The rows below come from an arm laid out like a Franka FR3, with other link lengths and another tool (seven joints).
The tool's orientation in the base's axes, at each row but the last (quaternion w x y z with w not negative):
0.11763 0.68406 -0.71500 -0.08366
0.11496 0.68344 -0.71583 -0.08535
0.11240 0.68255 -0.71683 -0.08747
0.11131 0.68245 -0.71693 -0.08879
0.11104 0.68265 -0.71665 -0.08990
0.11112 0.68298 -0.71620 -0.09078
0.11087 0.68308 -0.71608 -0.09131
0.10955 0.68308 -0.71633 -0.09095
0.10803 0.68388 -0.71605 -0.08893
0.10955 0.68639 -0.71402 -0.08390
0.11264 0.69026 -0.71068 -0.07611
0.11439 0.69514 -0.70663 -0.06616
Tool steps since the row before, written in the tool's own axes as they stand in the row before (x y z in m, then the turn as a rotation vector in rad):
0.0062 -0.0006 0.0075 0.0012 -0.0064 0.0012
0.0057 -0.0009 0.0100 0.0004 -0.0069 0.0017
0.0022 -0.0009 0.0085 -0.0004 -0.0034 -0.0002
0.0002 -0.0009 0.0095 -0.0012 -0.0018 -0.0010
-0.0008 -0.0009 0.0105 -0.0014 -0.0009 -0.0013
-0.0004 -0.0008 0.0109 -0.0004 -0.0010 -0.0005
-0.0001 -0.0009 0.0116 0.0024 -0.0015 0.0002
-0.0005 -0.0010 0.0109 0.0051 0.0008 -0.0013
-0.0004 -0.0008 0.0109 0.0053 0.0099 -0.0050
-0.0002 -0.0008 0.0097 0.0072 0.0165 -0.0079
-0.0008 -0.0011 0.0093 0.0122 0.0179 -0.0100
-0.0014 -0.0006 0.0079 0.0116 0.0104 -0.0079
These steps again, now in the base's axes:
-0.0018 -0.0065 -0.0070 0.0058 -0.0016 -0.0029
-0.0022 -0.0061 -0.0096 0.0061 -0.0008 -0.0035
-0.0016 -0.0025 -0.0083 0.0033 0.0002 -0.0008
-0.0018 -0.0005 -0.0094 0.0021 0.0011 0.0004
-0.0021 0.0005 -0.0104 0.0013 0.0014 0.0009
-0.0023 0.0001 -0.0107 0.0011 0.0004 0.0002
-0.0024 -0.0002 -0.0114 0.0013 -0.0025 -0.0005
-0.0021 0.0002 -0.0108 -0.0006 -0.0050 0.0016
-0.0022 0.0001 -0.0107 -0.0083 -0.0047 0.0077
-0.0019 -0.0001 -0.0096 -0.0140 -0.0062 0.0124
-0.0014 0.0003 -0.0093 -0.0149 -0.0111 0.0150
-0.0014 0.0009 -0.0079 -0.0081 -0.0108 0.0111

